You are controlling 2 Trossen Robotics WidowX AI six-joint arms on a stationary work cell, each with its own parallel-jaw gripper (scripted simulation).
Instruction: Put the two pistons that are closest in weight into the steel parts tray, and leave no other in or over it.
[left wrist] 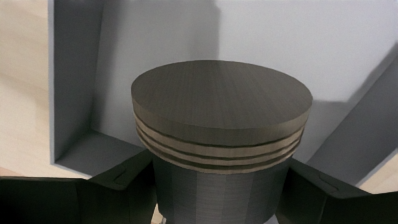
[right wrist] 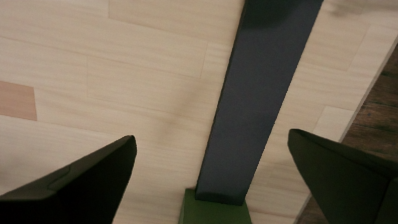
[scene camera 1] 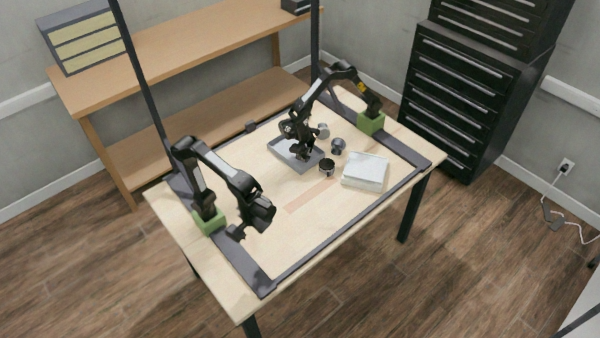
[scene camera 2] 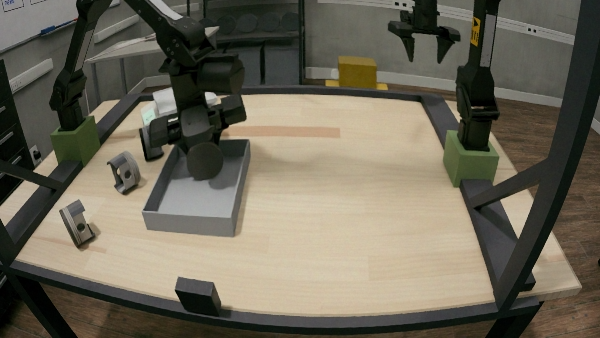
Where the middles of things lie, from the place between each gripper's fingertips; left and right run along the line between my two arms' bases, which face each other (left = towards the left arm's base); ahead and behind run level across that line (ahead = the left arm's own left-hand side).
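Steel parts tray (scene camera 2: 205, 205): my left hand is 1 cm to the left of it, 7 cm past it and 6 cm above it. Measured from my left hand, the white scale (scene camera 1: 345, 180) is 24 cm ahead, 15 cm to the left and 3 cm below; the grey pan (scene camera 1: 362, 166) is 24 cm ahead, 14 cm to the left and 1 cm below.
Relative to the steel parts tray, my right hand is 45 cm to the right, 34 cm past and 19 cm above. Measured from my right hand, the white scale is 61 cm to the left, 3 cm behind and 16 cm below; the grey pan is 60 cm to the left, 3 cm behind and 14 cm below.
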